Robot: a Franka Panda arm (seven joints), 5 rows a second.
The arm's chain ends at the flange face. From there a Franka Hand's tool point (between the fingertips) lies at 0.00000 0.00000 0.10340 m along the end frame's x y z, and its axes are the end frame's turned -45 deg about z.
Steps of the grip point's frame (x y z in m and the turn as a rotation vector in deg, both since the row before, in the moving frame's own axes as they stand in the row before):
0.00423 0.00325 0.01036 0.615 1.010 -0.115
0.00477 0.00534 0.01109 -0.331 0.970 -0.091
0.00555 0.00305 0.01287 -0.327 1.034 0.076
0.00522 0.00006 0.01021 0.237 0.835 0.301
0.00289 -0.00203 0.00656 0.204 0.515 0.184
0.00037 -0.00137 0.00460 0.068 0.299 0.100
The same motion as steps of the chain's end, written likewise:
0.00479 0.00138 0.01038 1.149 0.279 -0.115
0.00549 0.00122 0.01111 0.452 0.920 -0.091
0.00434 -0.00087 0.01289 0.500 0.962 0.076
0.00297 -0.00228 0.01022 0.758 0.423 0.301
0.00021 -0.00256 0.00656 0.508 0.220 0.184
-0.00100 -0.00076 0.00460 0.260 0.163 0.100

